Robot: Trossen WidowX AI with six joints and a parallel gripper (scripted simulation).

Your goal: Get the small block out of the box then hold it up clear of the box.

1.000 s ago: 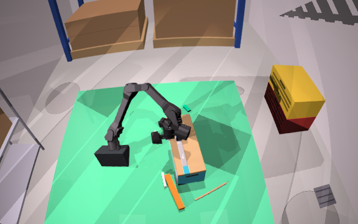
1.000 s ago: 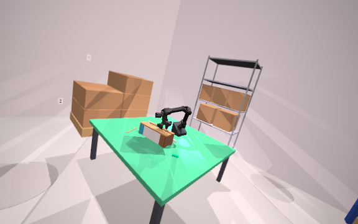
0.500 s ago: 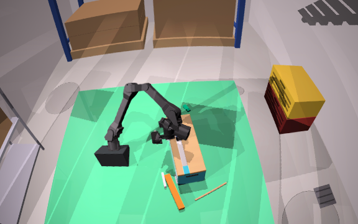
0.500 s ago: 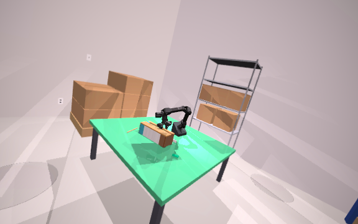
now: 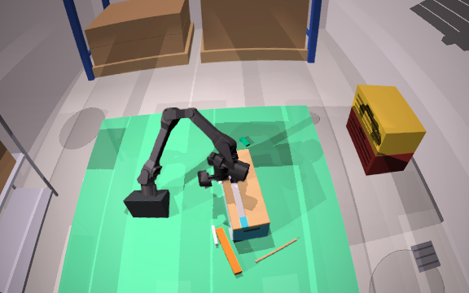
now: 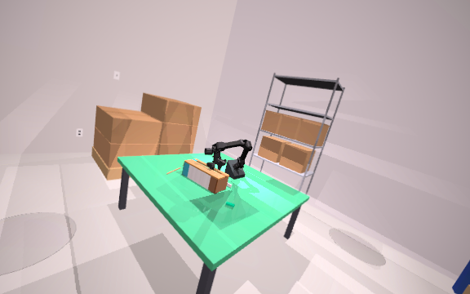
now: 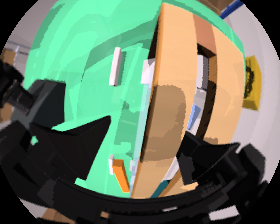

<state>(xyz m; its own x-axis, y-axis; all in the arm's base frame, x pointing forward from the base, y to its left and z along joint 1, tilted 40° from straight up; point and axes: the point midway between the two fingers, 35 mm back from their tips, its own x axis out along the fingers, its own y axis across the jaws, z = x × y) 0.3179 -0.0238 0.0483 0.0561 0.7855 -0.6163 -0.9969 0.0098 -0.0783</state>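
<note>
My gripper tip is 60 mm short of the small block and 20 mm to the right of it. Round my gripper tip: teal piece (300 mm to the left, 150 mm ahead, 80 mm below); wooden box (60 mm to the right, 40 mm ahead, 30 mm below); orange bar (290 mm to the right, 70 mm below, 20 mm behind).
</note>
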